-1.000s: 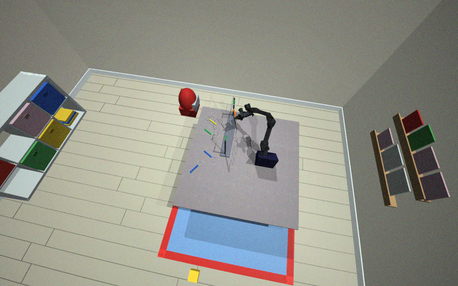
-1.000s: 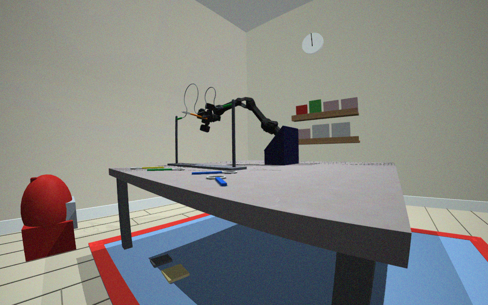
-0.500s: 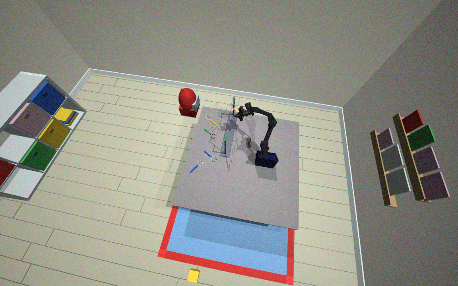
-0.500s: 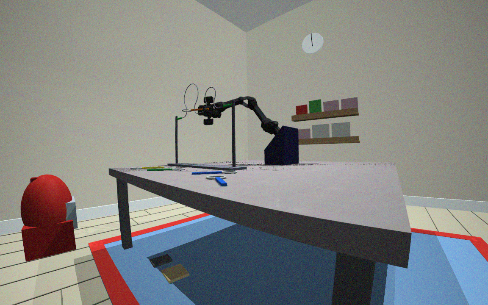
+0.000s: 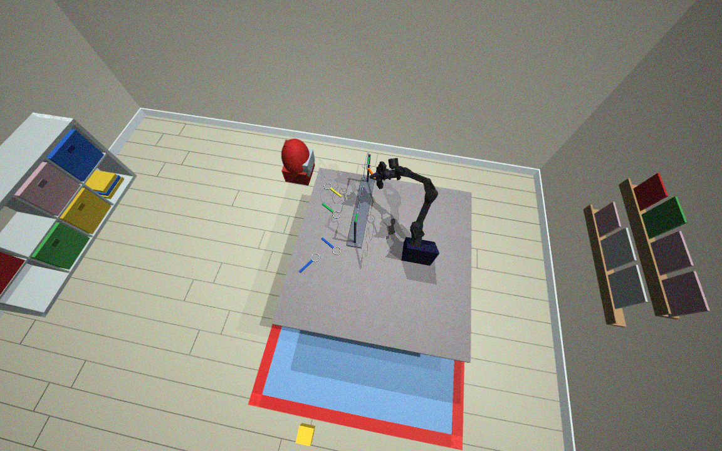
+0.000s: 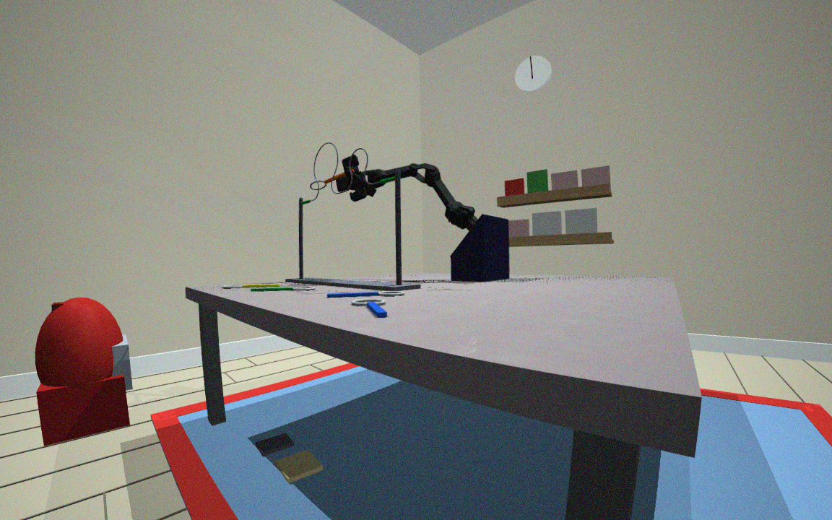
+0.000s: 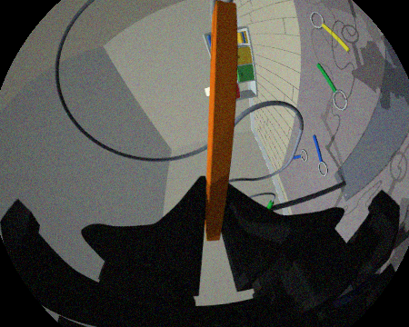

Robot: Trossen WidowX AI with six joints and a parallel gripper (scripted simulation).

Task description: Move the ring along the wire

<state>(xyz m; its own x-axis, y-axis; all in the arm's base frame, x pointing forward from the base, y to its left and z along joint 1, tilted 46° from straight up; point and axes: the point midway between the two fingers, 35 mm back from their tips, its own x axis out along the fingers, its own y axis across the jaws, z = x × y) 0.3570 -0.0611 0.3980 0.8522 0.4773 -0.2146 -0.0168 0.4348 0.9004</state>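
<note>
Right now the ring with orange handle is 80 mm to the right of my gripper tip, 30 mm below it and 20 mm ahead of it.
</note>
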